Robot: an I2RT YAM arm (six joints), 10 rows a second.
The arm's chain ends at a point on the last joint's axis. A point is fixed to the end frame.
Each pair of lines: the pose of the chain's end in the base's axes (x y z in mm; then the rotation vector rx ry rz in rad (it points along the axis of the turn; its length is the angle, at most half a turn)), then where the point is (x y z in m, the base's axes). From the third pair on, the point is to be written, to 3 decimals.
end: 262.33, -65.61, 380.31, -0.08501, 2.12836, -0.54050
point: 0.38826 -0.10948 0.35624
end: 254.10, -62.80, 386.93, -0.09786, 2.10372, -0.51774
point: 0.38153 -0.10363 0.36555
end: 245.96, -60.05, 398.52, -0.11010, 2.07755, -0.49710
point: 0.375 -0.098 0.380
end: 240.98, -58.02, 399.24, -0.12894, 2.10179, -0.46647
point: 0.370 -0.093 0.377
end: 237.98, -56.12, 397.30, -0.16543, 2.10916, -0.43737
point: 0.368 -0.086 0.373
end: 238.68, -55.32, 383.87, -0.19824, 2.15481, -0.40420
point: 0.368 -0.081 0.353
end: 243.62, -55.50, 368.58, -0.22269, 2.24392, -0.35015
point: 0.370 -0.077 0.326
